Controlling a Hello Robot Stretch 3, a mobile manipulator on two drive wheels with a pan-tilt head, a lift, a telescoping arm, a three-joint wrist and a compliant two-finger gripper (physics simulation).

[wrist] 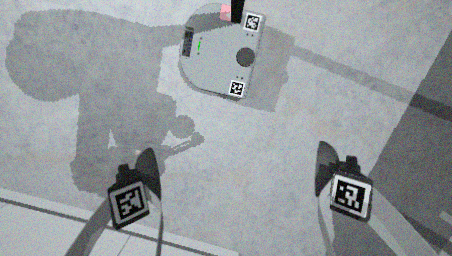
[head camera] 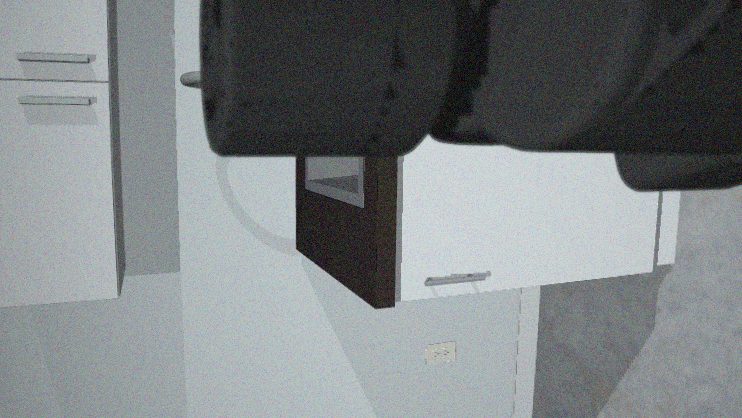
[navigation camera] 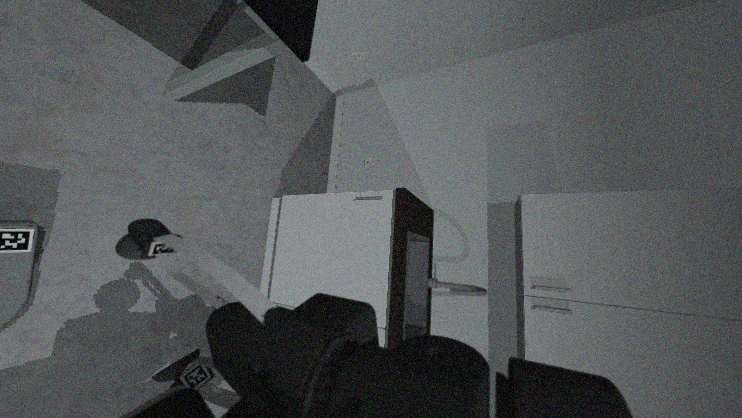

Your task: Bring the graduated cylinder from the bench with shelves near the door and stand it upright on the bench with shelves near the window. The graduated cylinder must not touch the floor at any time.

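Frame: origin at the robot's base, x left, y back, z up, level; metres.
Seen in the pictures: gripper, fingertip midpoint: (navigation camera: 154, 303).
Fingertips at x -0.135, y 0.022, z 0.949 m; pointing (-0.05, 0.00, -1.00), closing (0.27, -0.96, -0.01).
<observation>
A point is followed by its place in that frame.
My gripper (navigation camera: 158, 302) {x -0.135, y 0.022, z 0.949 m} (wrist: 235, 162) {x -0.135, y 0.022, z 0.949 m} is open, its two fingers wide apart with bare floor showing between them in the wrist view. In the navigation view it is at the lower left, in front of the floor. Large dark parts of my arm and wrist cover the top of the head view and the bottom of the navigation view. The graduated cylinder does not show in any of these views, and neither bench with shelves can be made out.
A white cabinet (head camera: 519, 223) {x -1.007, y -0.100, z 0.571 m} (navigation camera: 332, 244) {x -0.998, y 0.021, z 0.542 m} with a dark, windowed side stands close beyond my arm. Another white cabinet (head camera: 57, 207) {x -1.294, y -0.045, z 1.483 m} (navigation camera: 623, 249) {x -1.291, y -0.010, z 1.720 m} with two handles stands beside it. My base (navigation camera: 15, 280) {x -0.142, y 0.104, z 0.160 m} (wrist: 217, 67) is on the floor. A white surface (wrist: 35, 232) edges the wrist view's lower left.
</observation>
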